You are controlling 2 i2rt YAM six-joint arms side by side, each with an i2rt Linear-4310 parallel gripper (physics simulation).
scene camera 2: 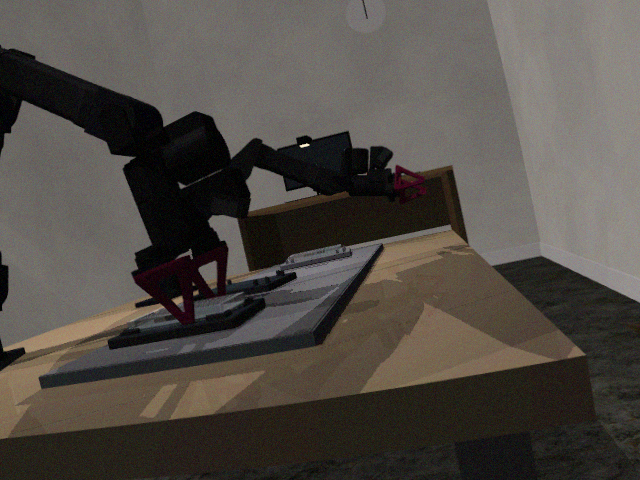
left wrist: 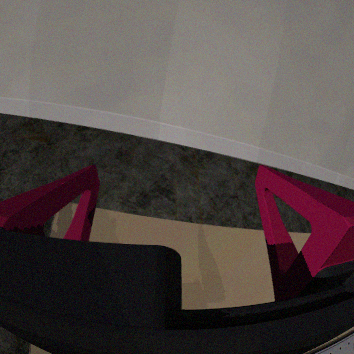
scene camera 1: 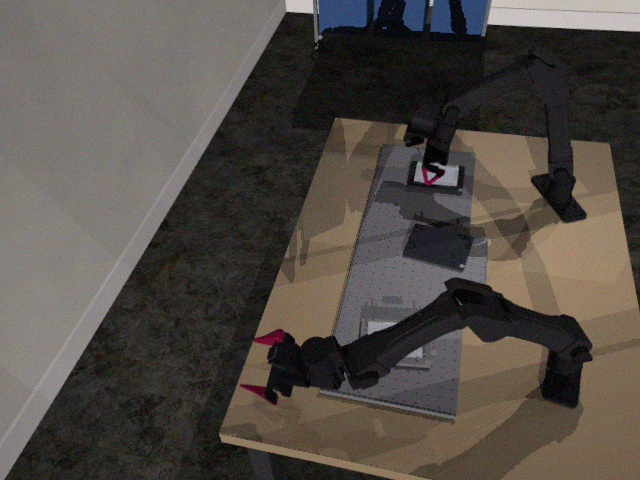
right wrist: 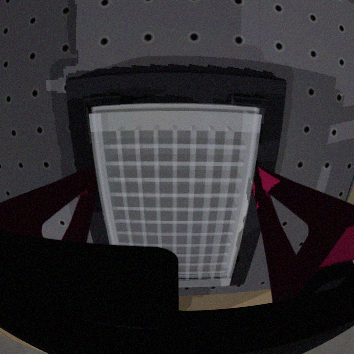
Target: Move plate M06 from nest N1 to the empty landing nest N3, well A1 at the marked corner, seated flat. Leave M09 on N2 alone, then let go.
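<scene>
A clear-white gridded plate (scene camera 1: 450,176) (scene camera 2: 155,320) (right wrist: 175,190) lies in the black nest (scene camera 1: 462,178) (scene camera 2: 149,336) (right wrist: 175,87) at the back in scene camera 1; its label is not readable. My right gripper (scene camera 1: 434,178) (scene camera 2: 205,308) (right wrist: 174,175) is open, pointing down, with its fingers at the plate's two long sides; contact cannot be told. The dark middle nest (scene camera 1: 439,246) (scene camera 2: 258,283) is empty. Another white plate (scene camera 1: 381,325) lies in the light grey nest (scene camera 1: 413,365) (scene camera 2: 320,258), partly hidden by my left arm. My left gripper (scene camera 1: 248,362) (scene camera 2: 424,184) (left wrist: 176,173) is open and empty.
The nests stand on a grey perforated board (scene camera 1: 403,281) (scene camera 2: 310,310) on the wooden table (scene camera 1: 305,294) (scene camera 2: 403,330). The left arm reaches over the light grey nest, its gripper raised near the table's left edge in scene camera 1. A monitor (scene camera 2: 330,152) stands behind in scene camera 2.
</scene>
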